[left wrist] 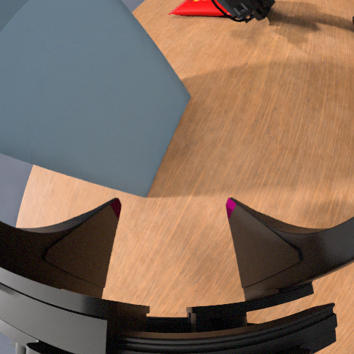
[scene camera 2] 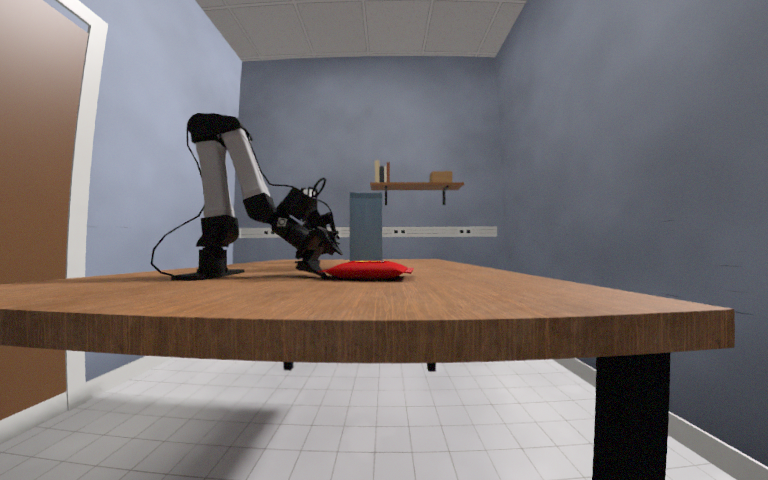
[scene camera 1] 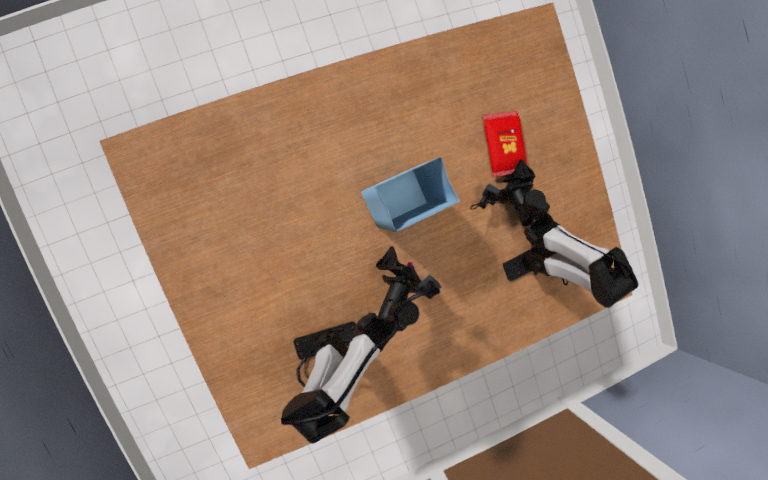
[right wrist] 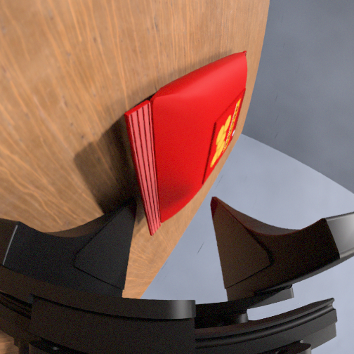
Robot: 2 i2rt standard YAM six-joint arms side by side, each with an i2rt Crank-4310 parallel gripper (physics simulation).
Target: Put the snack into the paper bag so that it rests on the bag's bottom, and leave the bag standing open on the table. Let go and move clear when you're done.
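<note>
The snack, a red packet (scene camera 1: 504, 135) (scene camera 2: 368, 271) (left wrist: 197, 9) (right wrist: 185, 125), lies flat on the table. The bag (scene camera 1: 380, 208) (scene camera 2: 365, 226) (left wrist: 90, 100) is blue and stands upright and open, left of the snack in scene camera 1; its visible inside is empty. My right gripper (scene camera 1: 509, 174) (scene camera 2: 333, 264) (right wrist: 173, 200) is open and low at the packet's near end, whose crimped edge shows between the fingers in the right wrist view; whether they touch it is unclear. My left gripper (scene camera 1: 399, 257) (left wrist: 173, 200) is open and empty, just short of the bag's near side.
The wooden table (scene camera 1: 226, 198) (scene camera 2: 509, 305) carries both arms. The right arm's base (scene camera 1: 516, 267) stands below the snack and the left arm's base (scene camera 1: 308, 342) at the lower left in scene camera 1. A wall shelf (scene camera 2: 416, 185) is far behind the table.
</note>
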